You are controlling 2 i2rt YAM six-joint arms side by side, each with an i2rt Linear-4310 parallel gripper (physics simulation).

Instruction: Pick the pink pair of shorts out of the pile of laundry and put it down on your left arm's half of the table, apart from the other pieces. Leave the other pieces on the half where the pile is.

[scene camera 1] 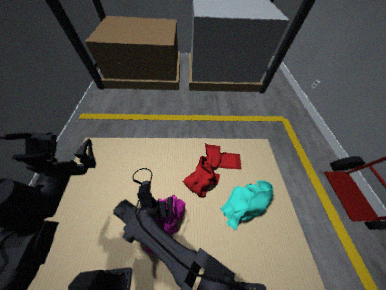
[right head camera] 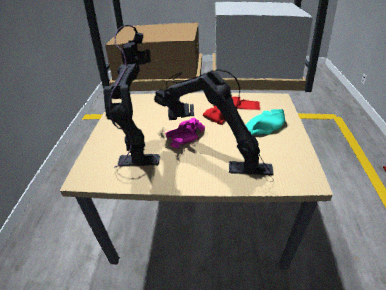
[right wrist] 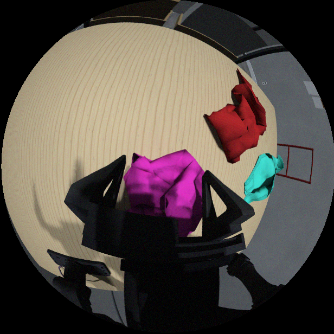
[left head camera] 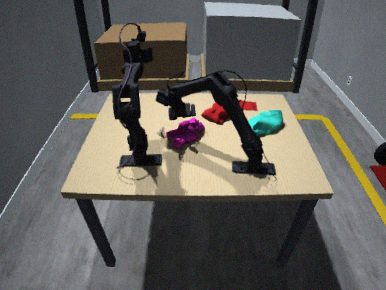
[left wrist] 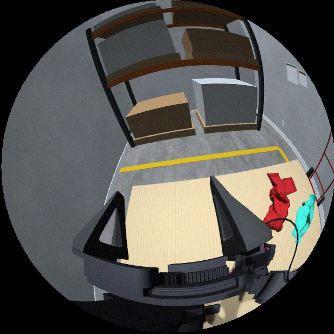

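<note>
The pink shorts [left head camera: 186,133] [right head camera: 185,132] [scene camera 1: 172,215] [right wrist: 162,182] lie crumpled on the table, mostly just left of its middle, apart from the other pieces. My right gripper [left head camera: 183,114] [right head camera: 182,113] [right wrist: 166,166] is open and hangs a little above the shorts, its fingers either side of them in the right wrist view. My left gripper [left head camera: 145,54] [right head camera: 144,55] [left wrist: 161,188] is open and empty, high over the left side. A red piece [left head camera: 215,114] [scene camera 1: 201,177] [left wrist: 279,205] [right wrist: 235,125] and a teal piece [left head camera: 267,123] [scene camera 1: 247,202] [left wrist: 304,219] [right wrist: 261,177] lie farther right.
The right arm reaches across the table [left head camera: 200,187] in front of the red piece in the head views. The left arm stands upright at the left. Behind the table are a brown box [left head camera: 142,50] and a grey box [left head camera: 250,45]. A red cart [scene camera 1: 350,195] stands at the right.
</note>
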